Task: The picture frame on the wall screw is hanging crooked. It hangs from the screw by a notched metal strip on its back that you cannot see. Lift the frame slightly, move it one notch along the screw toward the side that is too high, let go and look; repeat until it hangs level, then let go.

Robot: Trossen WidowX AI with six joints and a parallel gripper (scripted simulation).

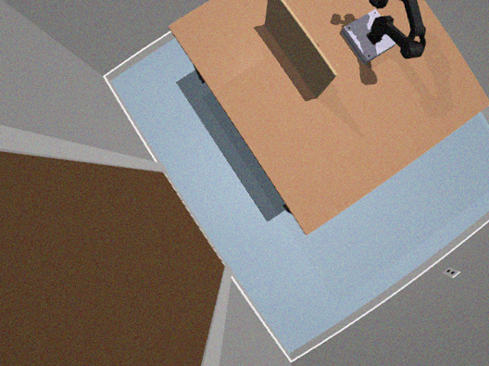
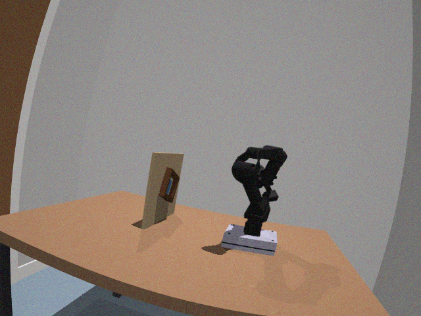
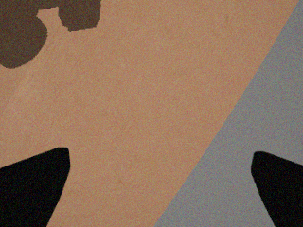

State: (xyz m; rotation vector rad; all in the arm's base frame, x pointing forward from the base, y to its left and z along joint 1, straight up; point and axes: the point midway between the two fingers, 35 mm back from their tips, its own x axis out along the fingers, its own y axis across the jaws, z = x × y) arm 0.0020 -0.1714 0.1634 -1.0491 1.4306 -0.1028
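The picture frame lies 390 mm ahead of my gripper tip, 70 mm to the left of it and 30 mm below it. The rest, counted from my gripper tip: wall panel: 400 mm ahead, 50 mm to the left, 40 mm below.
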